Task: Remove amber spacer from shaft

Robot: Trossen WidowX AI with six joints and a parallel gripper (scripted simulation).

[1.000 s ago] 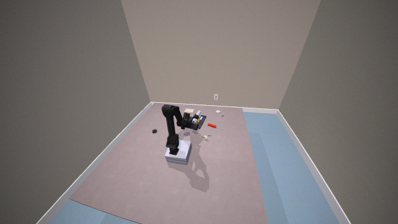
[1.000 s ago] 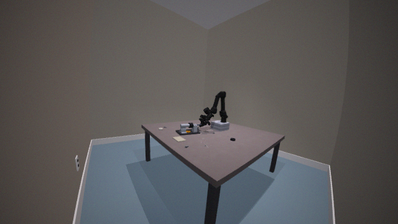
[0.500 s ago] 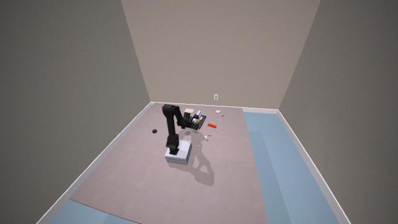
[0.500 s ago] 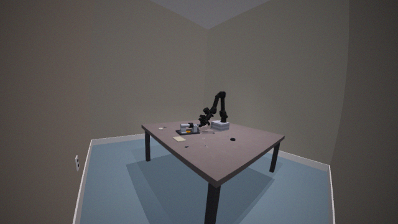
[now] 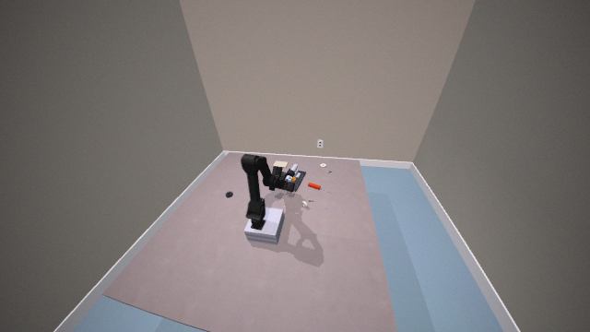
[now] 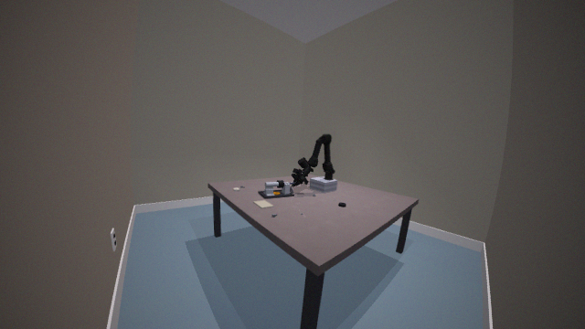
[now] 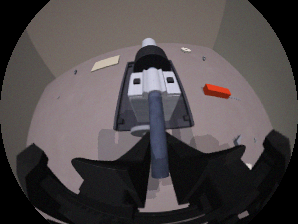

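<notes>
Now: the blue-grey shaft 5 cm ahead of my gripper tip and 2 cm above it. Round my gripper tip: tan pad 32 cm ahead, 15 cm to the left, 5 cm below; then amber spacer 13 cm ahead, 1 cm to the right, 5 cm below; then black spacer 9 cm ahead, 1 cm to the right, 2 cm above.
</notes>
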